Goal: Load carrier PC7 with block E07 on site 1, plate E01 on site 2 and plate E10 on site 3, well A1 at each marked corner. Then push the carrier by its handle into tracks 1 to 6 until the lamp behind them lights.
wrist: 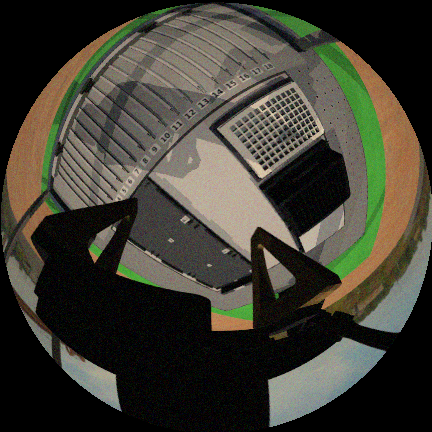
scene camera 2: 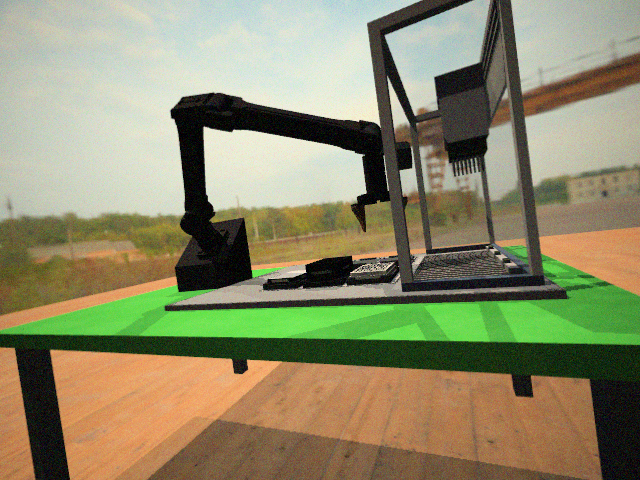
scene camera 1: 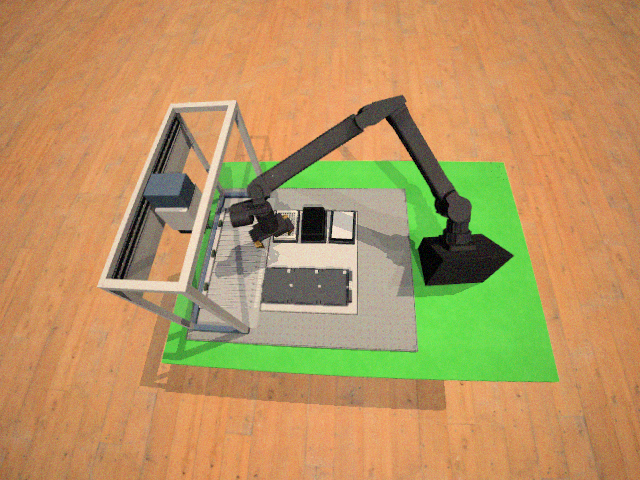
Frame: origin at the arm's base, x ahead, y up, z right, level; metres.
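Seen in the pictures: gripper, fingertip midpoint: [wrist: 196, 219] [scene camera 2: 381, 229] [scene camera 1: 276, 240]; arm's base, origin of the base link: [scene camera 2: 213, 244] [scene camera 1: 456, 244].
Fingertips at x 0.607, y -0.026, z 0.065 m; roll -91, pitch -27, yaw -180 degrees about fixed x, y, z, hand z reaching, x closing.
Offsets run from my fingertips to a thing's top centre. "pt": to the spot under its first point.
Carrier PC7 @(dz -0.138, dx -0.096, dy -0.081 m) [scene camera 1: 305, 286] [wrist: 175, 240] is a dark flat tray with small white marks; its handle end points toward the arm's base side. No labware shows on it. A light plate with a well grid @(dz +0.116, dx -0.017, dy -0.085 m) [scene camera 1: 294, 217] [scene camera 2: 373, 270] [wrist: 275, 130], a black block-like piece @(dz +0.107, dx -0.127, dy -0.057 m) [scene camera 1: 313, 224] [scene camera 2: 328, 267] [wrist: 310, 190] and a flat white-topped plate @(dz +0.097, dx -0.240, dy -0.085 m) [scene camera 1: 342, 225] [scene camera 2: 286, 277] [wrist: 325, 232] sit in a row; their labels are not readable. My gripper [scene camera 1: 274, 237] [scene camera 2: 385, 224] [wrist: 196, 219] is open and empty, high above the deck near the track numbers. Tracks [scene camera 1: 232, 281] [scene camera 2: 460, 266] [wrist: 145, 102] show numbers; the lowest are hidden by a finger.
A frame [scene camera 1: 210, 196] [scene camera 2: 391, 155] stands over the tracks, with one post near the carrier's side. A blue-and-grey head [scene camera 1: 178, 217] [scene camera 2: 462, 113] with thin tips hangs inside it. Small dark pieces @(pt dz +0.007, dx +0.266, dy -0.091 m) [scene camera 1: 213, 253] line the tracks' back edge; no lit lamp is discernible.
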